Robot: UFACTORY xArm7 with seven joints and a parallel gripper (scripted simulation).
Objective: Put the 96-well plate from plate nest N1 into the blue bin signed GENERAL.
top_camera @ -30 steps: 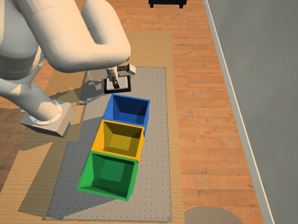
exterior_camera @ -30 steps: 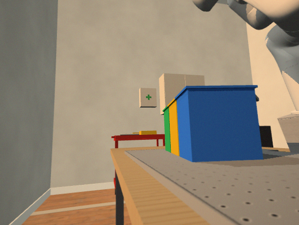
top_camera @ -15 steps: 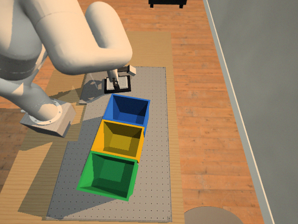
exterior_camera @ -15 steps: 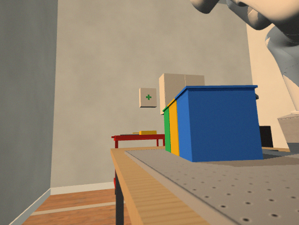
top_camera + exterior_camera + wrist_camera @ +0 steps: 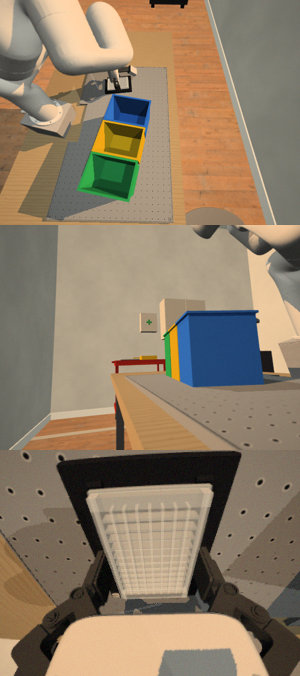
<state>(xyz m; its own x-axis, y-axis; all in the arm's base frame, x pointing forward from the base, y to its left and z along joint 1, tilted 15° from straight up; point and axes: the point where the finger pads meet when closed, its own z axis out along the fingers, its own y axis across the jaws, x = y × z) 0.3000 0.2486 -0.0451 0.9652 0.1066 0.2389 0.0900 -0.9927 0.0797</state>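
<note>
Right now the 96-well plate is 10 mm below my hand. From my hand the other things lie so: yellow bin (70 mm ahead, 400 mm to the right, 60 mm above); then blue bin (90 mm ahead, 270 mm to the right, 60 mm above); then black plate nest (20 mm below).
</note>
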